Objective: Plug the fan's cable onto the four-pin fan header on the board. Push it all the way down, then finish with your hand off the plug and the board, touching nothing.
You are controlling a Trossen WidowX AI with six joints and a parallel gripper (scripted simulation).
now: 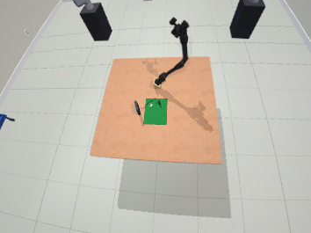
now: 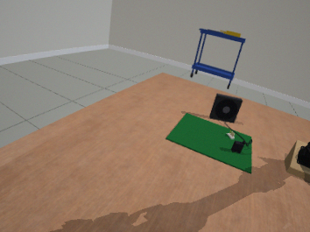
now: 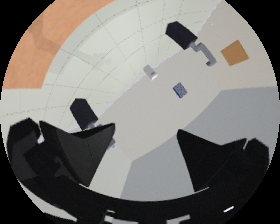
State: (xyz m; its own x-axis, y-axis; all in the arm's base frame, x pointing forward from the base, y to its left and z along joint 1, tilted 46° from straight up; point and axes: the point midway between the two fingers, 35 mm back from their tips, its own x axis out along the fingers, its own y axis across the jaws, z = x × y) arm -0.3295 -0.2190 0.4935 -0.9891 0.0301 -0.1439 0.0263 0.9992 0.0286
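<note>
My gripper tip is now 620 mm short of the dark fan plug, 150 mm to the left of it and 520 mm above it. Also, from my gripper tip: black fan 710 mm ahead, 360 mm to the right, 490 mm below; white four-pin fan header 650 mm ahead, 240 mm to the right, 550 mm below; green board 710 mm ahead, 180 mm to the right, 560 mm below.
</note>
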